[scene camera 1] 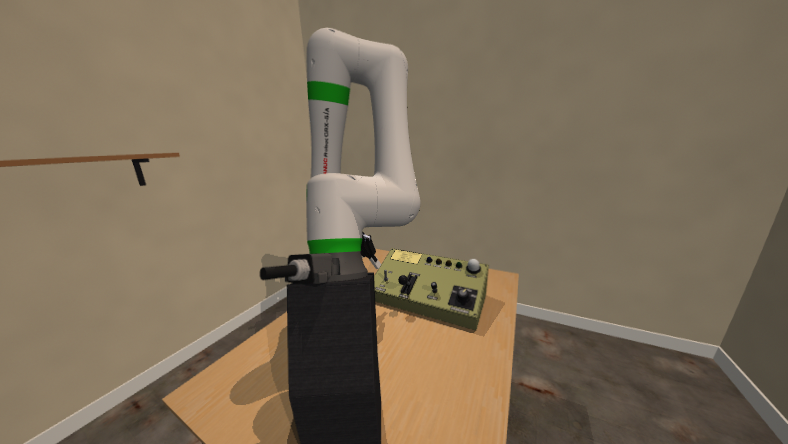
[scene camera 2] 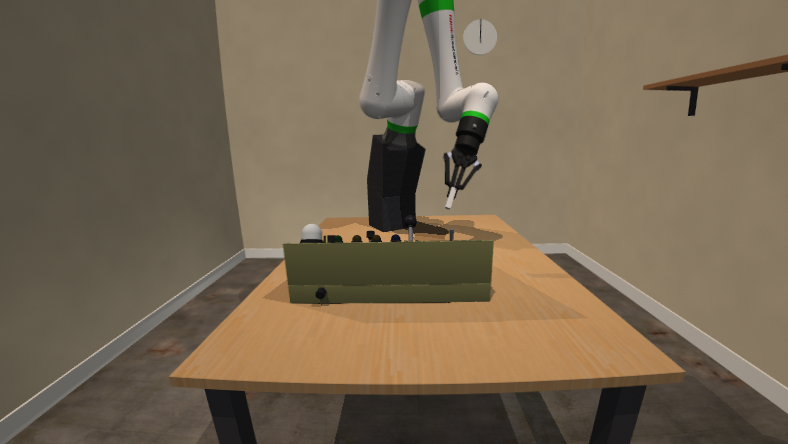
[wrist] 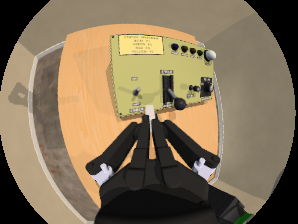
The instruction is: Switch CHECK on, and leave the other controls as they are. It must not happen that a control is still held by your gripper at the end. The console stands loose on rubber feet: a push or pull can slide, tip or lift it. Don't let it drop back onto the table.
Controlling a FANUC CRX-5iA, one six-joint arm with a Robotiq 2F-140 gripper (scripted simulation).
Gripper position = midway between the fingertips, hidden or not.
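My gripper point(scene camera 2: 447, 208), visible. Also in wrist view, my gripper point(wrist: 149, 110).
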